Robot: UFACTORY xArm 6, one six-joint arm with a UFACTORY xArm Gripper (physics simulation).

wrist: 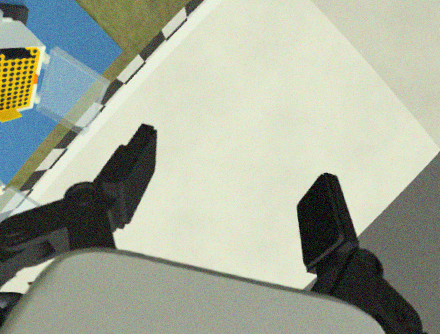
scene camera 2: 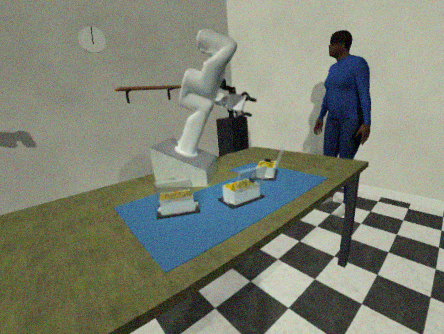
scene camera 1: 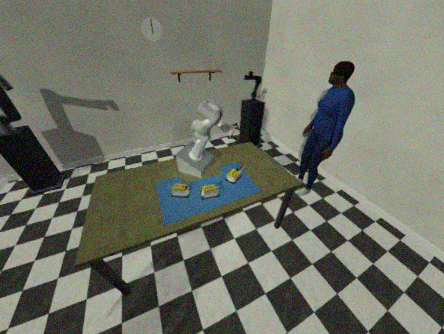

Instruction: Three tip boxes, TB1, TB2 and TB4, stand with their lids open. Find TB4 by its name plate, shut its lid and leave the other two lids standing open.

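Frame: origin at the arm's base, x back, y right, z up, level; centimetres.
Seen in the pictures: gripper, fingertip midpoint: (wrist: 234, 169) (scene camera 2: 254, 108) (scene camera 1: 238, 135); arm's base at its link origin: (scene camera 2: 186, 152) (scene camera 1: 195, 155).
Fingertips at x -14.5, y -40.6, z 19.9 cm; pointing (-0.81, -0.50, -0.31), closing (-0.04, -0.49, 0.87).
Note:
Offsets run from my fingertips to a thing's top centre. "*": to the spot under its first point. Level surfaces: height alone.
Three white tip boxes with yellow racks stand with clear lids open: a left box @(* dx -22.4, dy +67.1, dz -25.0 cm) (scene camera 1: 180, 191) (scene camera 2: 178, 205), a middle box @(* dx -33.8, dy +46.0, dz -25.5 cm) (scene camera 1: 210, 192) (scene camera 2: 242, 194) and a right box (scene camera 1: 233, 175) (scene camera 2: 266, 171), which is turned differently. No name plate is readable, so I cannot tell which is TB4. In the wrist view part of one box @(dx -18.3, dy +14.5, dz -26.6 cm) (wrist: 19, 80) shows at the upper left, its open lid @(* dx -24.3, dy +10.7, dz -24.3 cm) (wrist: 72, 90) beside it; part of another clear lid @(* dx -34.8, dy +41.7, dz -24.6 cm) (wrist: 19, 202) shows lower down. My gripper (scene camera 2: 251, 107) (wrist: 234, 169) is open and empty, high above table level and well apart from the boxes.
The boxes stand on a blue mat @(dz -34.1 cm) (scene camera 1: 172, 214) (scene camera 2: 165, 252) on the olive table @(dz -34.4 cm) (scene camera 1: 115, 215) (scene camera 2: 60, 260). The arm's grey base block (scene camera 1: 192, 162) (scene camera 2: 170, 167) stands behind the mat. A dark pedestal (scene camera 1: 252, 122) (scene camera 2: 233, 136) and a person in blue (scene camera 1: 330, 117) (scene camera 2: 352, 95) stand beyond the table.

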